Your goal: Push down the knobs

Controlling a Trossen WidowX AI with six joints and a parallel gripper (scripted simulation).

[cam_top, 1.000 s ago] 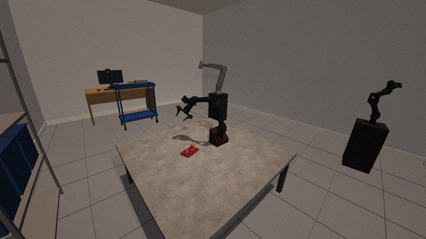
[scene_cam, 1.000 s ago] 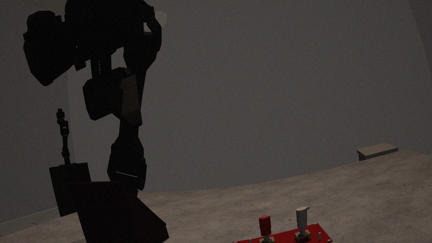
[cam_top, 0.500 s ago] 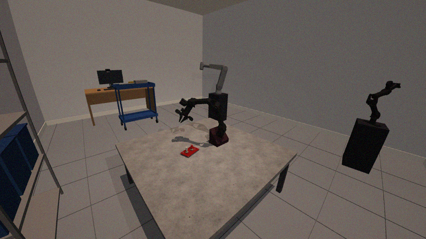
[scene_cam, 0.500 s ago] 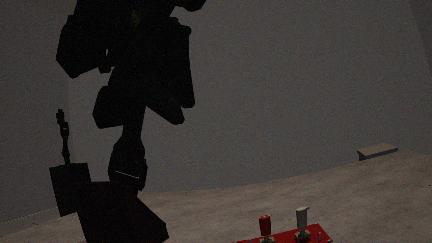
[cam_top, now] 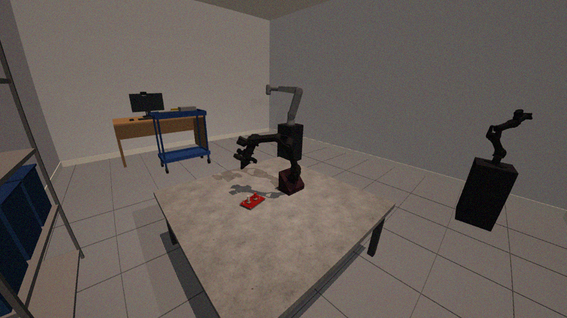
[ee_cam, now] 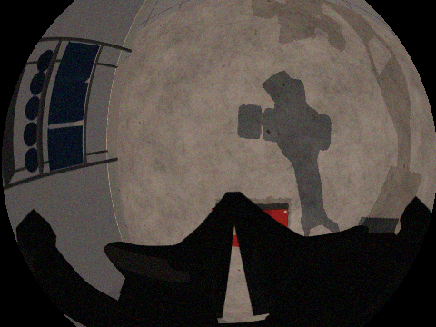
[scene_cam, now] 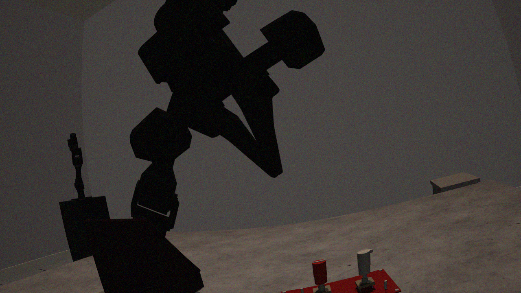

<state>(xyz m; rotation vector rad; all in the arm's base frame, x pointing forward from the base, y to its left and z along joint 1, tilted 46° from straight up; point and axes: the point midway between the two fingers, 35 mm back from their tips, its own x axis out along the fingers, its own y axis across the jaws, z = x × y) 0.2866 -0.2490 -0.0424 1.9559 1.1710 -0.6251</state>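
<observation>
Right now the red knob is 15 cm to the left of my gripper tip and 14 cm below it. Also, from my gripper tip: grey knob 16 cm to the left, 14 cm below, 6 cm ahead.
</observation>
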